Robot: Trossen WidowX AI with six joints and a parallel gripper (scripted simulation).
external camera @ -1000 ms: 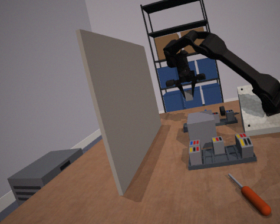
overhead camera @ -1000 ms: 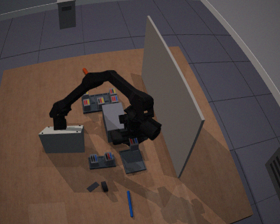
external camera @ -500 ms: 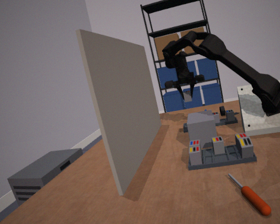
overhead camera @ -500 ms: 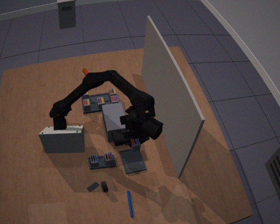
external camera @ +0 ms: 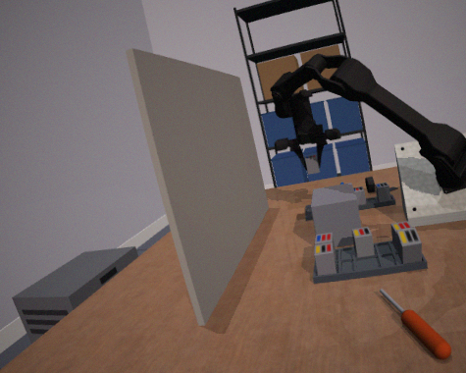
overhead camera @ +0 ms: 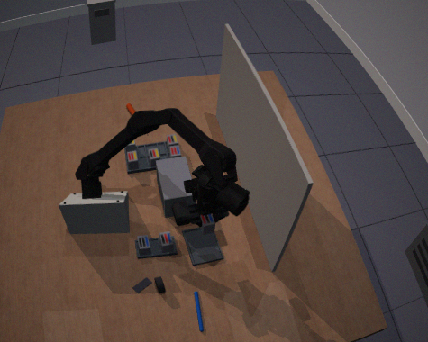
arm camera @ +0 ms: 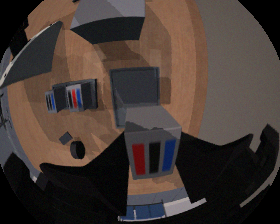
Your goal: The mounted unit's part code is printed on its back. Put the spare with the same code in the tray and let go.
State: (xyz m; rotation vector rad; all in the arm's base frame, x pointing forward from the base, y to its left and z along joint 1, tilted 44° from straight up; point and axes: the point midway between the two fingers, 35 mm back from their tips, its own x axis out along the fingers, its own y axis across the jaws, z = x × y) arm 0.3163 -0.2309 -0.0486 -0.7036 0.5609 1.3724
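The tray lies 130 mm below my gripper tip. The rest, counted from my gripper tip: grey mounted unit 40 mm behind, 220 mm to the left, 80 mm below; rack 150 mm behind, 20 mm to the left, 120 mm below; grey spare 20 mm above.
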